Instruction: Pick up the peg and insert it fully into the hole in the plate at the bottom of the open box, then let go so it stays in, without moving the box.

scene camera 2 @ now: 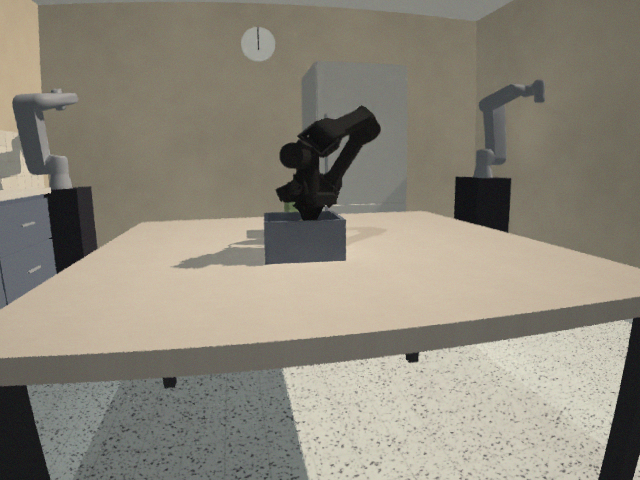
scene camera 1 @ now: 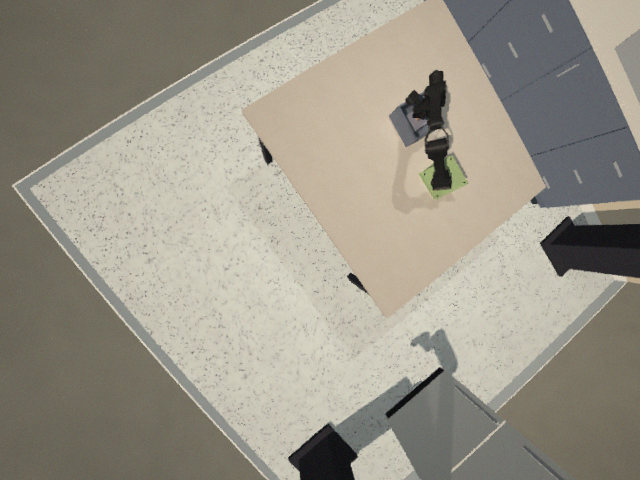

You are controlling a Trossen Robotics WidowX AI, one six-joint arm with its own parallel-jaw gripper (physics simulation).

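Places are measured from the arm's base along level axes (x ahead, y left, z up), in metres.
Pixels of known places: gripper, fingertip midpoint: (scene camera 1: 413,116); arm's base at its link origin: (scene camera 1: 442,180).
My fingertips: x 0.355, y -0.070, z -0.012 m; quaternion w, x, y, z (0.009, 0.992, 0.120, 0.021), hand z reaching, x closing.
For each thing: its top centre in the pictures, then the offset to it from my fingertips. Level surfaces: height alone.
- open box at its top centre: (scene camera 2: 301,215) (scene camera 1: 421,114) dy -0.013, dx -0.022, dz +0.040 m
- peg at its top centre: (scene camera 1: 420,116) dy -0.012, dx -0.022, dz +0.030 m
- beige table at its surface level: dz -0.058 m
The open box (scene camera 1: 401,125) (scene camera 2: 305,241) is blue-grey and stands upright on the table. My gripper (scene camera 1: 419,115) (scene camera 2: 311,215) points down into the box, its lowest part below the rim in the scene camera 2 view. The fingers look shut on the peg, though the arm and box walls hide most of them. A tiny orange bit, apparently the peg (scene camera 1: 417,119), shows beside the gripper inside the box in the scene camera 1 view. The plate's hole and how deep the peg sits are hidden.
The arm's base stands on a green mounting plate (scene camera 1: 458,174) (scene camera 2: 290,206) behind the box. The beige table (scene camera 1: 330,155) (scene camera 2: 320,299) carries both. Blue-grey cabinets (scene camera 1: 558,108) (scene camera 2: 23,248) stand beside it. Two grey arms (scene camera 2: 33,134) (scene camera 2: 494,129) stand on black pedestals in the background.
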